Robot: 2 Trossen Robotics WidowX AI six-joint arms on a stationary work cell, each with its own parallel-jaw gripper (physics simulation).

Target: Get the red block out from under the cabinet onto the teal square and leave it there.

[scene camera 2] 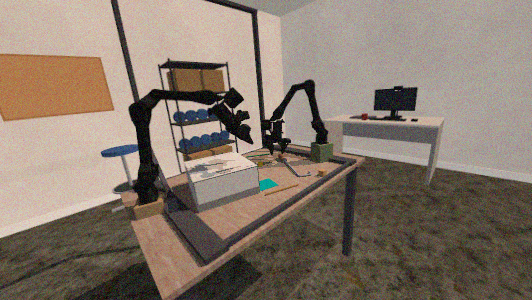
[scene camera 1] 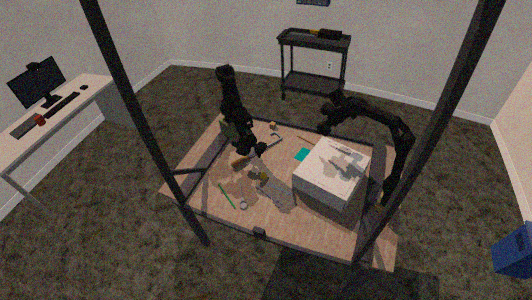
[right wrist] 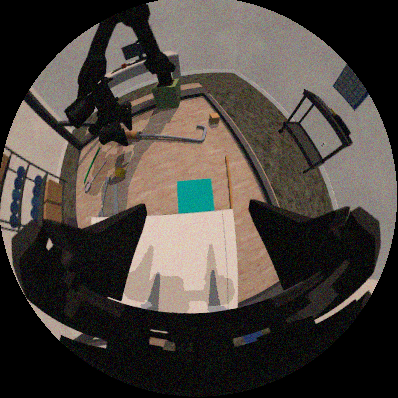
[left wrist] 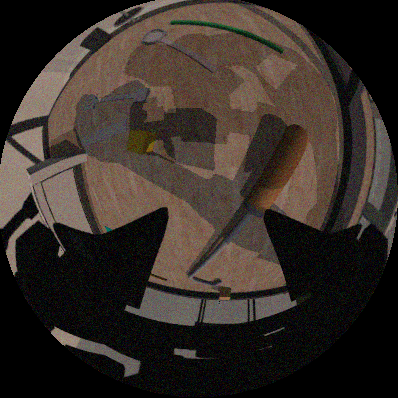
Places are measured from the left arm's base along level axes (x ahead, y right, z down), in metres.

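Where they show: left gripper, fingertip midpoint: (scene camera 2: pixel 277 154) (scene camera 1: pixel 252 155) (right wrist: pixel 128 136) (left wrist: pixel 218 213); right gripper, fingertip midpoint: (scene camera 2: pixel 248 141) (right wrist: pixel 197 206); left arm's base at its link origin: (scene camera 2: pixel 321 142) (scene camera 1: pixel 229 119) (right wrist: pixel 165 82); right arm's base at its link origin: (scene camera 2: pixel 149 199) (right wrist: pixel 184 344).
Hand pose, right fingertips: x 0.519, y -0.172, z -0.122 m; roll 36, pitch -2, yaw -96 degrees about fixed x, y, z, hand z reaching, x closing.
Observation:
Things, the pixels of their top centre, and the offset from my right fingertips. "spot": a spot on its surface instead.
- white cabinet at its top centre: (right wrist: pixel 153 289) (left wrist: pixel 44 224) (scene camera 1: pixel 333 165) (scene camera 2: pixel 218 163) dx +0.144, dy +0.071, dz +0.100 m
- teal square at a spot on its surface: (right wrist: pixel 195 195) (scene camera 2: pixel 265 184) (scene camera 1: pixel 305 155) spot: dx -0.066, dy +0.014, dz +0.235 m
- hooked rod with an orange handle, surface spot: (left wrist: pixel 285 160) (scene camera 1: pixel 238 160) spot: dx -0.288, dy +0.310, dz +0.203 m
- yellow block at its top centre: (left wrist: pixel 134 141) (right wrist: pixel 117 170) (scene camera 1: pixel 263 174) dx -0.129, dy +0.279, dz +0.210 m
- green stick at its top centre: (scene camera 1: pixel 226 195) dx -0.179, dy +0.490, dz +0.228 m
- ring-ended tool at its top centre: (left wrist: pixel 173 42) (right wrist: pixel 93 174) (scene camera 1: pixel 241 194) dx -0.125, dy +0.434, dz +0.227 m
- thin wooden stick at its top centre: (right wrist: pixel 229 180) (scene camera 2: pixel 282 188) dx -0.115, dy -0.082, dz +0.228 m
- small orange block at its top centre: (left wrist: pixel 224 298) (right wrist: pixel 214 114) (scene camera 2: pixel 322 170) dx -0.373, dy -0.035, dz +0.205 m
The white cabinet (scene camera 1: pixel 317 192) (scene camera 2: pixel 225 187) (right wrist: pixel 185 227) stands on the table. The teal square (scene camera 1: pixel 302 154) (scene camera 2: pixel 268 184) (right wrist: pixel 195 195) lies flat beside it. The red block does not show in any view. A hooked rod with an orange handle (scene camera 1: pixel 239 163) (left wrist: pixel 285 160) lies on the table. My left gripper (scene camera 2: pixel 278 148) (left wrist: pixel 218 213) is open and empty above this tool, with the grey shaft showing between its fingertips in the left wrist view. My right gripper (right wrist: pixel 197 206) is open and empty, high above the cabinet.
A yellow block (scene camera 1: pixel 263 176) (left wrist: pixel 141 141) (right wrist: pixel 120 172) lies near the tool. A green stick (scene camera 1: pixel 227 196) (left wrist: pixel 227 31) and a ring-ended tool (scene camera 1: pixel 243 205) lie beyond. A thin wooden stick (scene camera 2: pixel 281 190) (right wrist: pixel 229 180) lies beside the teal square. A small orange block (scene camera 2: pixel 322 173) (right wrist: pixel 214 118) sits near the hook.

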